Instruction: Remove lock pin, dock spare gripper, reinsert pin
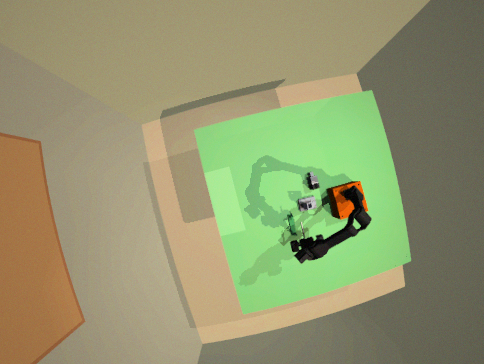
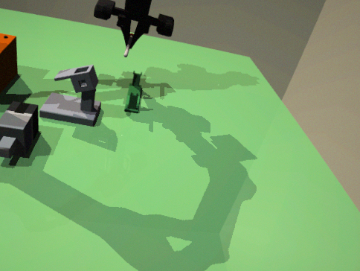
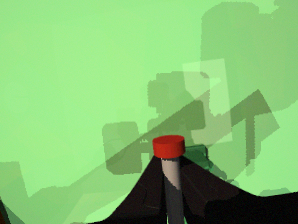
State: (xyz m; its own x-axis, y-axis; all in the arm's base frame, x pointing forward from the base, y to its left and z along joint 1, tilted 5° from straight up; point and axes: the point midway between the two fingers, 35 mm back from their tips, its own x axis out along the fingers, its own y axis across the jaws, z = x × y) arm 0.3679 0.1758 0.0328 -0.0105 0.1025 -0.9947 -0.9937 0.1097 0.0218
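The green rest is 10 cm to the right of my gripper tip, 7 cm below it and 2 cm ahead of it. From my gripper tip the other things lie so: grey mount 19 cm to the right, 10 cm behind, 4 cm below; spare gripper 33 cm to the right, 19 cm behind, 6 cm below.
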